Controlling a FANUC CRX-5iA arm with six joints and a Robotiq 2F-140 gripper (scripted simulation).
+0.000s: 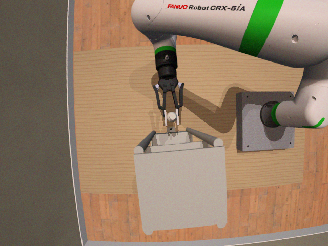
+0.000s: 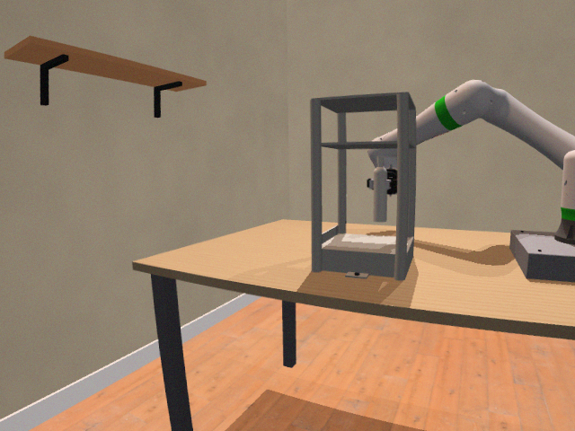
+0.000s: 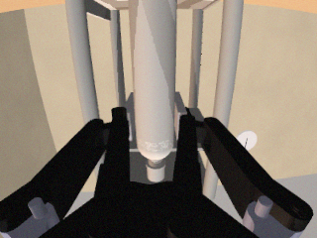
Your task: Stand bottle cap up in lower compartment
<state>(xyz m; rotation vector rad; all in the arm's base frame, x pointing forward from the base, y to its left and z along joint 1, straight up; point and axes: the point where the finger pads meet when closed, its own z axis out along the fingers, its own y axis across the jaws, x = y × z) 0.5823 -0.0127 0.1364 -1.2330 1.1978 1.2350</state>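
Now: hand 10 mm past the shelving unit, 190 mm to the right of it and 10 mm below it.
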